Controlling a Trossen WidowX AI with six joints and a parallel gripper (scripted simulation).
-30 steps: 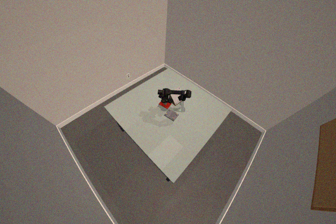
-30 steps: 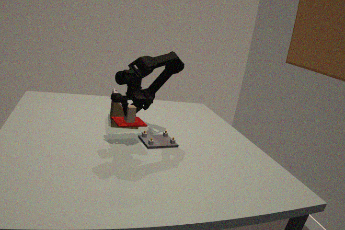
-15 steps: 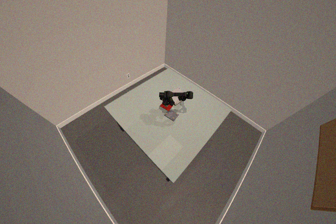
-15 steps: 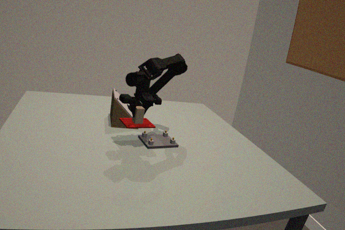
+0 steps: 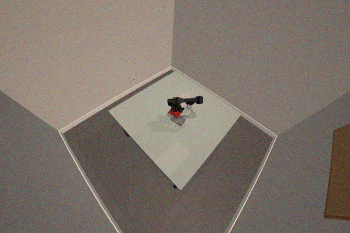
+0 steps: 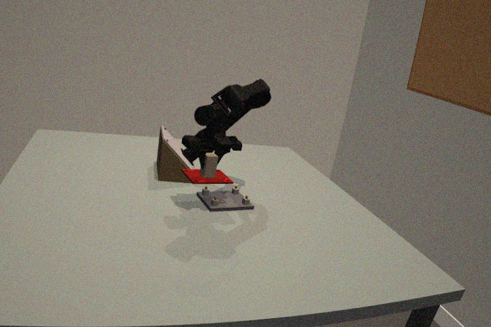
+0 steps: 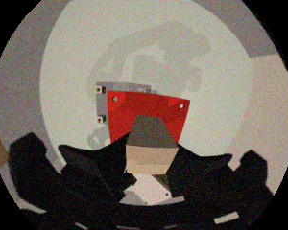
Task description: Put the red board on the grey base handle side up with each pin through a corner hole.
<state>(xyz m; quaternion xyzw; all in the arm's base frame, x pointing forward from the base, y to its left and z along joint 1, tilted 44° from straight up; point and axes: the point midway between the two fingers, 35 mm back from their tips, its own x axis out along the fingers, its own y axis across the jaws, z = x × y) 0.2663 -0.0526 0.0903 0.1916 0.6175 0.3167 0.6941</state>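
My gripper tip is 7 cm to the right of the grey base and 11 cm above it. Also, from my gripper tip: red board 1 cm below.
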